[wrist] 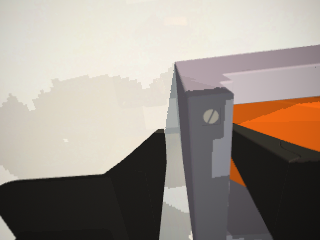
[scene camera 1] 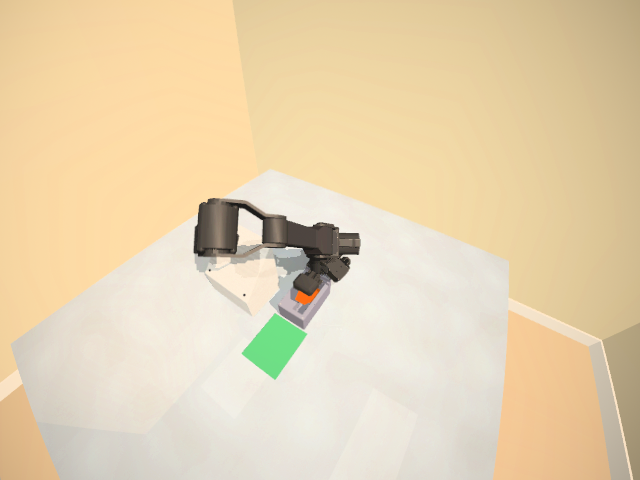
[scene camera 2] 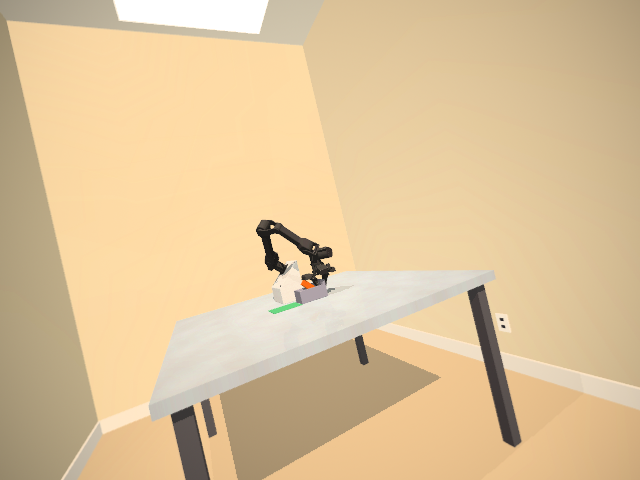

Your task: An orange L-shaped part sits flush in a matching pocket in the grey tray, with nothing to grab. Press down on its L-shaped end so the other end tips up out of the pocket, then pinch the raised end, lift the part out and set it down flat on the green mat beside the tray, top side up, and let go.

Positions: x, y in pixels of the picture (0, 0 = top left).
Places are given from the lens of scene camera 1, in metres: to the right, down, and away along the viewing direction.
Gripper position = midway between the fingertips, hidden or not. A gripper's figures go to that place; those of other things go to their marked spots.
my gripper (scene camera 1: 318, 283): 0.00, 0.14, 0.72
green mat (scene camera 1: 272, 348): -0.13, 0.30, 0.60
